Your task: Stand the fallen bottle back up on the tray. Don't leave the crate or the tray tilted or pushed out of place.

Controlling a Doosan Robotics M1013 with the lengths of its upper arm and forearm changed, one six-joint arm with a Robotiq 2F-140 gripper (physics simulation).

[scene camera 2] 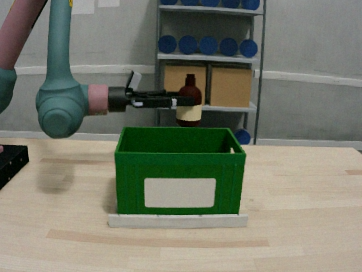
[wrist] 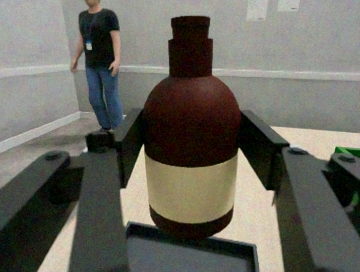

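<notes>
The dark brown bottle (scene camera 2: 190,90) (wrist: 192,120) with a cream label is upright, neck up. My gripper (scene camera 2: 189,102) (wrist: 190,126) is shut on the bottle, with one finger on each side of its body, and holds it in the air. In the wrist view the bottle's base shows above the far part of a dark tray (wrist: 185,257); the near part of the tray is out of view. The tray does not show in the scene view. The green crate (scene camera 2: 130,185) stands level in the scene view; a bit of the crate (wrist: 347,150) shows at the wrist view's right edge.
A pale flat slab (scene camera 2: 177,221) lies under the crate on the wooden table (scene camera 2: 300,215). Behind the table stands a shelf rack (scene camera 2: 210,57) with blue round items and cardboard boxes (scene camera 2: 231,87). A person (wrist: 99,55) stands at the back left in the wrist view.
</notes>
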